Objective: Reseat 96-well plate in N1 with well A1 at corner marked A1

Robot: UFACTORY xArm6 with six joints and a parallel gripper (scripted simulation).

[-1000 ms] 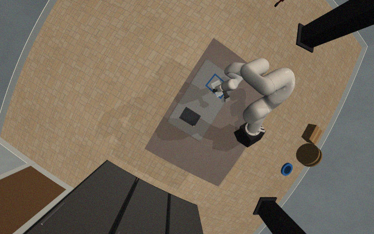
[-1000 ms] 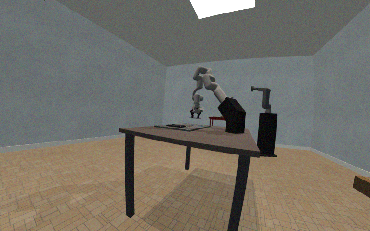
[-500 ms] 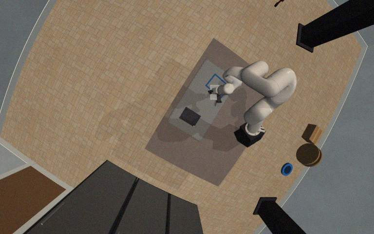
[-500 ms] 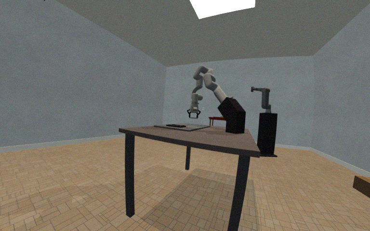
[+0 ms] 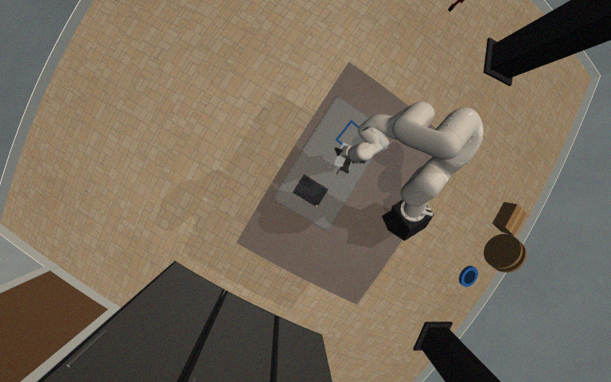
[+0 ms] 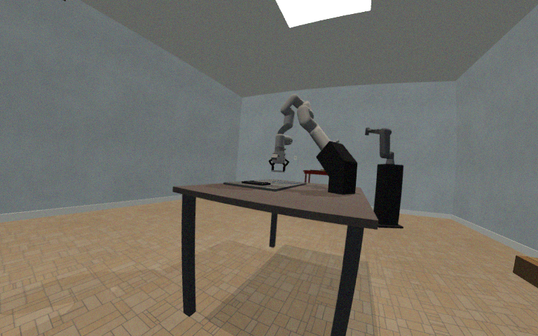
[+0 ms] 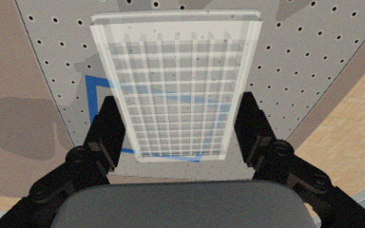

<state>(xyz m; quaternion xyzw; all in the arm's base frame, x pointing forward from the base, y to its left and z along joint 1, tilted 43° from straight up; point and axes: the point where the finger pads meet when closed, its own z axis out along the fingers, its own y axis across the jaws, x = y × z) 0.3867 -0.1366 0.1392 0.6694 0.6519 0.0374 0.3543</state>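
The dark plate nest N1 is 13 cm ahead of my hand, 22 cm to the left of it and 10 cm below it. Round my hand: A1 corner mark (8 cm ahead, 30 cm to the left, 9 cm below); 96-well plate (1 cm below).
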